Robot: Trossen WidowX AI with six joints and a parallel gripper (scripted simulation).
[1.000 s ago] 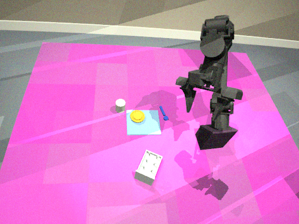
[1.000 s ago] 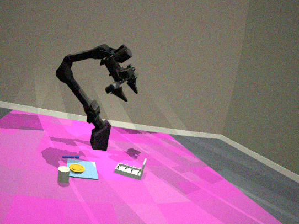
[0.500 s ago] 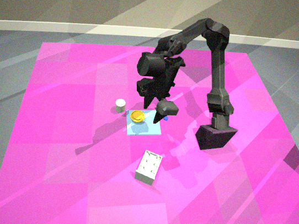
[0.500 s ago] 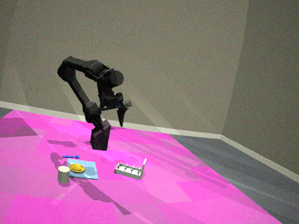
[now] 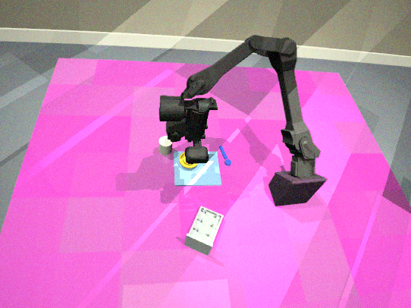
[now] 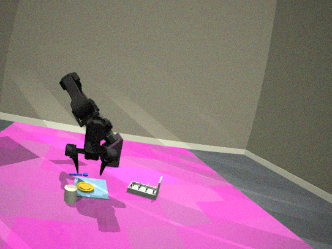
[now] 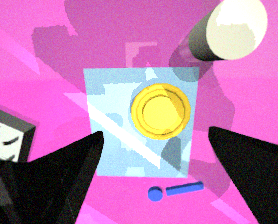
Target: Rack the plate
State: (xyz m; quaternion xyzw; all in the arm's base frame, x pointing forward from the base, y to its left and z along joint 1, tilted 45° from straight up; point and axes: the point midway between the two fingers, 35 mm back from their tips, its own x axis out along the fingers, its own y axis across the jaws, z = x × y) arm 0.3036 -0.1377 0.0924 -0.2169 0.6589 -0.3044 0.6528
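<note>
The yellow plate lies 6 cm below my gripper tip and 1 cm to the right of it. Also, from my gripper tip: cup 7 cm to the right, 7 cm ahead, 5 cm below; light blue sheet 7 cm below, 2 cm to the left, 2 cm behind; blue spoon 13 cm behind, 7 cm below, 1 cm to the right.
</note>
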